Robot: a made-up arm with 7 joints. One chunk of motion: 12 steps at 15 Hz.
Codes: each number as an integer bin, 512 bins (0 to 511) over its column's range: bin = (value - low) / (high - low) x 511, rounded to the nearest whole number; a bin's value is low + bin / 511 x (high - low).
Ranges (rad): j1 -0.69..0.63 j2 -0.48..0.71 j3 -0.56..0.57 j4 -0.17..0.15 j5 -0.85..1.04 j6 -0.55..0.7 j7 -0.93..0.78
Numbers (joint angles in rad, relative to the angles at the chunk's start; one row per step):
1: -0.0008 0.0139 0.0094 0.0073 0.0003 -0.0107 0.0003
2: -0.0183 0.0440 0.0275 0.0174 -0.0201 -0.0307 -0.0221
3: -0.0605 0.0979 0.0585 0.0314 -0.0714 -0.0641 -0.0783
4: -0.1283 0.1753 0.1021 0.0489 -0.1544 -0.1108 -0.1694
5: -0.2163 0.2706 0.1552 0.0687 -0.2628 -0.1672 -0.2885
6: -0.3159 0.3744 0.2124 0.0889 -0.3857 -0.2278 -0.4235
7: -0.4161 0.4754 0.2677 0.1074 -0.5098 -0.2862 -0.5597
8: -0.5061 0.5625 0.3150 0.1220 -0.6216 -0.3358 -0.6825
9: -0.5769 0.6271 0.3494 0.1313 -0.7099 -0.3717 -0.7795
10: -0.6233 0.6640 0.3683 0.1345 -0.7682 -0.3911 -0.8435
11: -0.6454 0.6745 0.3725 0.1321 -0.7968 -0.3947 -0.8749
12: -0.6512 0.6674 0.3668 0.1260 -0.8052 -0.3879 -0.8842
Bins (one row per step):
1: 267 212 257 283 230 220 278
2: 260 225 266 299 224 212 271
3: 244 248 280 322 211 199 255
4: 217 281 299 350 188 180 227
5: 183 322 323 381 159 156 192
6: 145 367 349 413 126 132 151
7: 106 410 374 443 92 108 111
8: 71 448 396 466 62 88 74
9: 44 475 411 481 38 73 45
10: 26 491 420 486 22 65 26
11: 17 496 422 482 14 63 16
12: 15 493 419 473 12 66 14

